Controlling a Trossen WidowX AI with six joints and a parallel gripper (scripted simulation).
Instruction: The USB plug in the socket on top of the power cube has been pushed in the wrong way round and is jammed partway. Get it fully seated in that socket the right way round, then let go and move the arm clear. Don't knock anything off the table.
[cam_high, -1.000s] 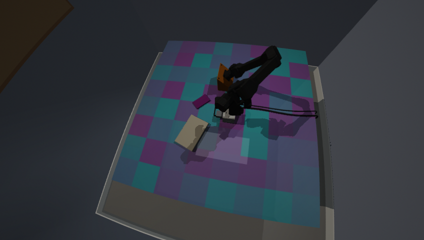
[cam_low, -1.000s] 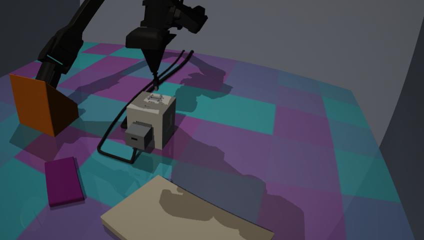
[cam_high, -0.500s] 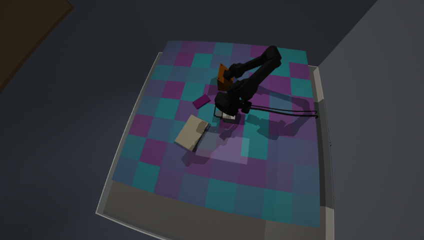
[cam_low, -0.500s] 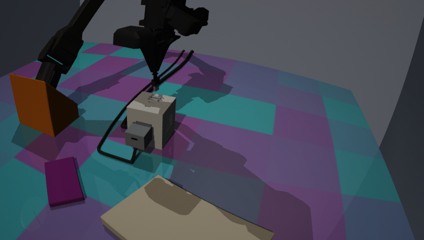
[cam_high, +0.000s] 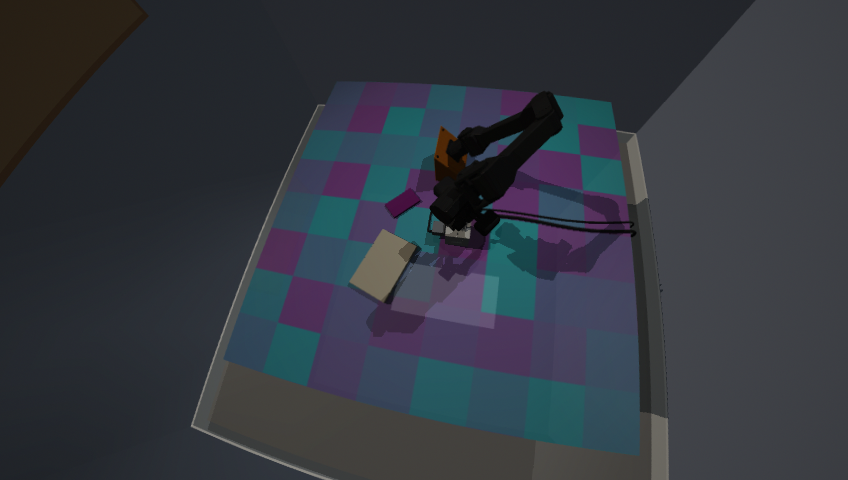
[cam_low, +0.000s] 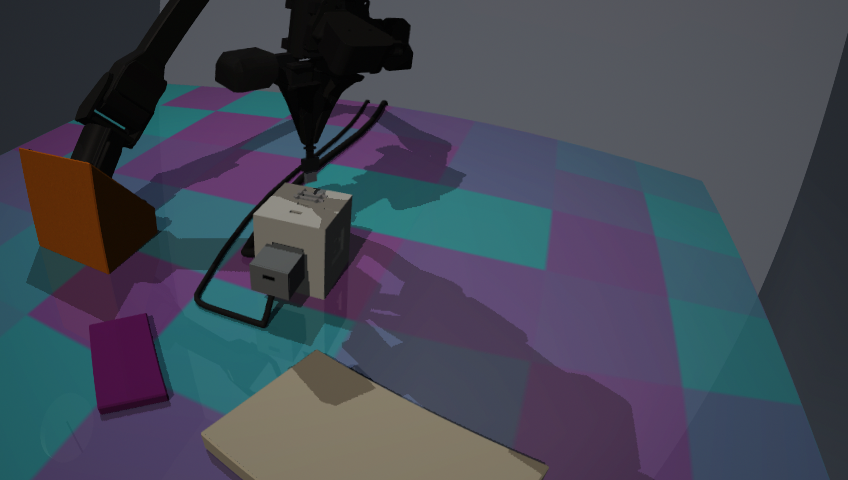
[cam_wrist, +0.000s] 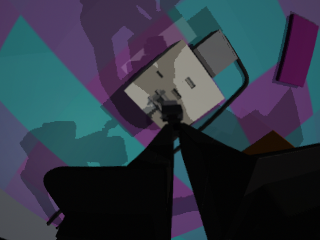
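My gripper tip is now 20 mm above the black USB plug. Round my gripper tip: flat beige slab: 220 mm to the right, 170 mm ahead, 120 mm below; then USB socket: 60 mm below, 10 mm to the left; then magenta block: 230 mm to the right, 130 mm below, 70 mm behind.
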